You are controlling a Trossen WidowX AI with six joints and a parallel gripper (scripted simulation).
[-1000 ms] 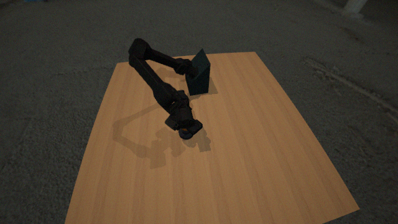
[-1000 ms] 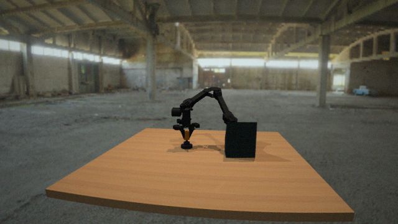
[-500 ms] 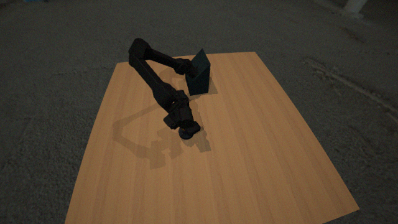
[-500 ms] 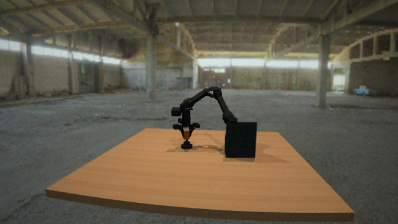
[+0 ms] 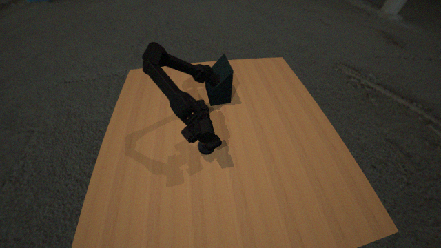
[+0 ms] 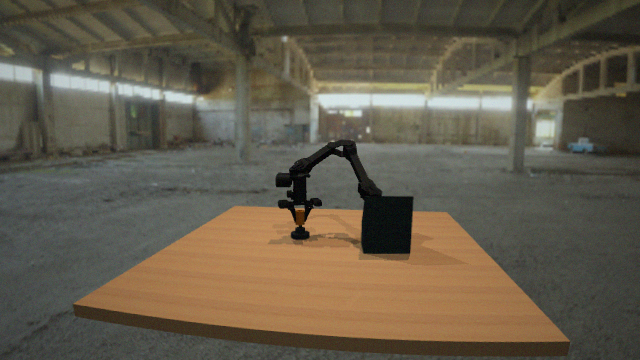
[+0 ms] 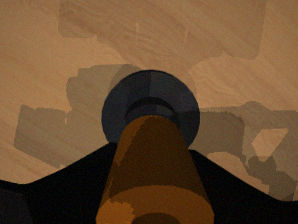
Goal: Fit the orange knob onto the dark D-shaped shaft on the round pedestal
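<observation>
Now: gripper tip 2 cm below the orange knob. Also, from my gripper tip: dark round pedestal (4 cm below).
</observation>
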